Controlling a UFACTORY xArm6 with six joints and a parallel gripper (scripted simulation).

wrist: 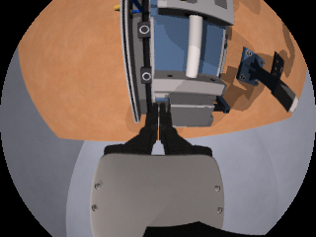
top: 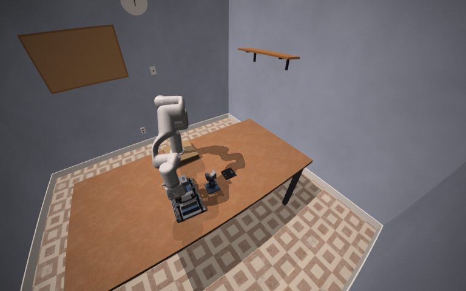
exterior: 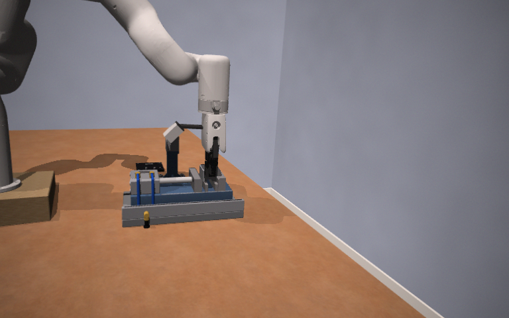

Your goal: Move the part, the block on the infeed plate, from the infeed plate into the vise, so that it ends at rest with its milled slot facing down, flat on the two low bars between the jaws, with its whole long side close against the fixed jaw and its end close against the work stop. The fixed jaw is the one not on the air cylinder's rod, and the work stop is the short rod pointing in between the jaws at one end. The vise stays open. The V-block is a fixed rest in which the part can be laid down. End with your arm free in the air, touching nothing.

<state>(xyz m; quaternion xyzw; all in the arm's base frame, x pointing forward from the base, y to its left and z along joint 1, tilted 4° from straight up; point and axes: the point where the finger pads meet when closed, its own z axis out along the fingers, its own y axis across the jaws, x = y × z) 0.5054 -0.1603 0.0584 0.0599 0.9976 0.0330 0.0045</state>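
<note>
Right now the part is 4 cm to the left of my hand, 3 cm below it and 1 cm ahead of it. Round my hand: moving jaw: 5 cm to the left, 4 cm below, 3 cm behind; then black work stop: 9 cm to the left, 3 cm below, 1 cm ahead; then fixed jaw: 4 cm to the left, 4 cm below, 3 cm ahead.
</note>
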